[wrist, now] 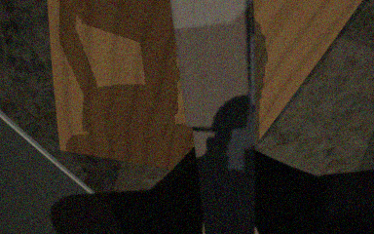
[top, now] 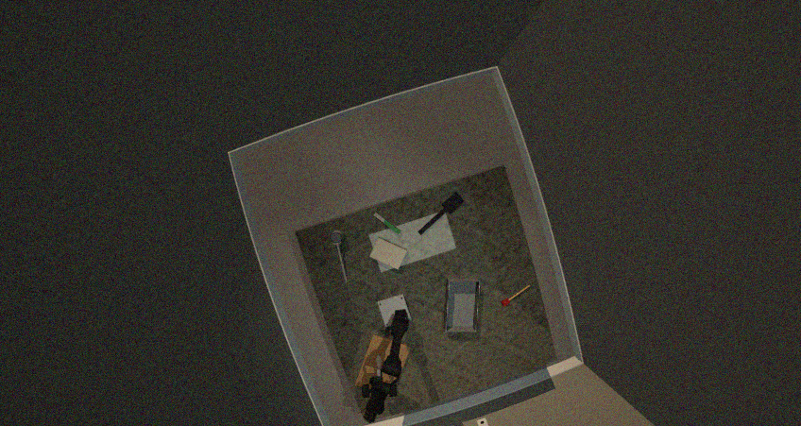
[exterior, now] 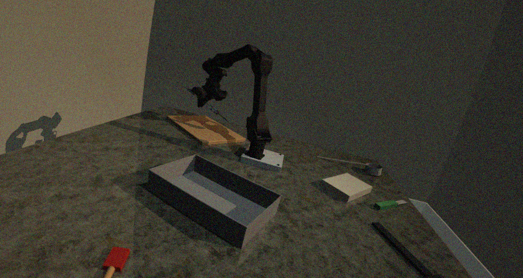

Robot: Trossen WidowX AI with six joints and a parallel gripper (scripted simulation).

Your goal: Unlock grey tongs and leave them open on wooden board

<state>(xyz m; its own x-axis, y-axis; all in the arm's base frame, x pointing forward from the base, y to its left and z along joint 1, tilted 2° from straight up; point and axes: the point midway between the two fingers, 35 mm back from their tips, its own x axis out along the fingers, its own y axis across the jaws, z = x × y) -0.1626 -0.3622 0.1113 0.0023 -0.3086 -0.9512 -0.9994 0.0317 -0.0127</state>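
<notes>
Right now the wooden board is 90 mm below my gripper tip, 50 mm to the left of it and 10 mm ahead of it. Also, from my gripper tip: roasting tin: 520 mm ahead, 380 mm to the left, 70 mm below; block: 740 mm to the left, 140 mm ahead, 90 mm below; red-headed brush: 840 mm ahead, 360 mm to the left, 90 mm below.
</notes>
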